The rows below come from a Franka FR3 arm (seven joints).
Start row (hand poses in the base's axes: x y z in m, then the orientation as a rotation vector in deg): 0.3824, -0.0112, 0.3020, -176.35, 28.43, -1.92
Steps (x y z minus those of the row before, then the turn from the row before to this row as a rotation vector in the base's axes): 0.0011, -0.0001, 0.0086, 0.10, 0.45, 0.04; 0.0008, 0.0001, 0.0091, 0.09, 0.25, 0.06; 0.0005, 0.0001, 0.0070, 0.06, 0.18, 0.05; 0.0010, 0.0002, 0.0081, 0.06, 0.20, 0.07; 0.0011, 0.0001, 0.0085, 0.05, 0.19, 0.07; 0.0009, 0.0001, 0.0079, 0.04, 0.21, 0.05; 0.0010, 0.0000, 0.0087, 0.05, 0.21, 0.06; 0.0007, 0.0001, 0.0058, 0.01, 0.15, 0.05; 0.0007, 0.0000, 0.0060, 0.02, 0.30, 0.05; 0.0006, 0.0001, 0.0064, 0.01, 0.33, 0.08
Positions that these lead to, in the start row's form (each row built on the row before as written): 0.3835, -0.0113, 0.3106, -176.34, 28.37, -1.20; 0.3843, -0.0112, 0.3197, -176.31, 28.28, -0.79; 0.3848, -0.0111, 0.3267, -176.29, 28.20, -0.50; 0.3858, -0.0109, 0.3348, -176.28, 28.09, -0.18; 0.3869, -0.0108, 0.3433, -176.28, 27.98, 0.13; 0.3878, -0.0107, 0.3512, -176.28, 27.91, 0.46; 0.3888, -0.0107, 0.3599, -176.28, 27.82, 0.80; 0.3895, -0.0106, 0.3657, -176.30, 27.75, 1.03; 0.3902, -0.0106, 0.3717, -176.33, 27.68, 1.50; 0.3908, -0.0105, 0.3781, -176.38, 27.57, 2.01
